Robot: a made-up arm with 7 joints.
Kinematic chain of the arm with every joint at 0, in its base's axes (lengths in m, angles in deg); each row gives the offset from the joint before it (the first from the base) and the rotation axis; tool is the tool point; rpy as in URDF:
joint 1: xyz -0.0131 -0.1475 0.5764 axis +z
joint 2: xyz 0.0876 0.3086 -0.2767 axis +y
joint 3: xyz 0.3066 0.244 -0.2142 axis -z
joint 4: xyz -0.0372 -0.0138 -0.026 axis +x
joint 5: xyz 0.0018 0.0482 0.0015 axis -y
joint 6: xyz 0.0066 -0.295 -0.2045 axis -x
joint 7: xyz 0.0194 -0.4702 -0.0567 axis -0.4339 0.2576 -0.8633
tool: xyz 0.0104 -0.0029 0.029 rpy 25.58 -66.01 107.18
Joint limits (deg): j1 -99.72..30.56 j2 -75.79..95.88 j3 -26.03..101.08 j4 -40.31..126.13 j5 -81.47..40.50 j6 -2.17..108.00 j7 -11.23..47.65
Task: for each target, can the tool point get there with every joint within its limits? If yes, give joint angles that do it. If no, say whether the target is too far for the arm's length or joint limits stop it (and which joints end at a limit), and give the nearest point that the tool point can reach.
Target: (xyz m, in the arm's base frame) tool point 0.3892 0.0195 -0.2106
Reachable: yes | joints -82.92 31.48 72.30 94.65 -13.18 89.14 3.41
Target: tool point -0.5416 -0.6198 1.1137
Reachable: no: joint limits stop it (at a limit: joint 1, joint 2, joint 3, joint 6, joint 7) | nearest point -0.2111 -0.6199 0.9113 | short by 0.388 m
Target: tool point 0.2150 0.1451 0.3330
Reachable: yes | joints -36.89 20.35 48.93 -2.11 29.46 73.05 -0.81
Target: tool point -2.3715 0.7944 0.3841
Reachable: no: too far | nearest point -1.1793 0.4295 0.1562 | short by 1.267 m
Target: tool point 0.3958 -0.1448 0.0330
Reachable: yes | joints -28.16 41.99 4.34 0.52 -22.73 82.72 20.89
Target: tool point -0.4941 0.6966 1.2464
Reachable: no: joint limits stop it (at a limit: joint 2, joint 5, joint 6, joint 7) | nearest point -0.4190 0.5648 0.7693 | short by 0.501 m
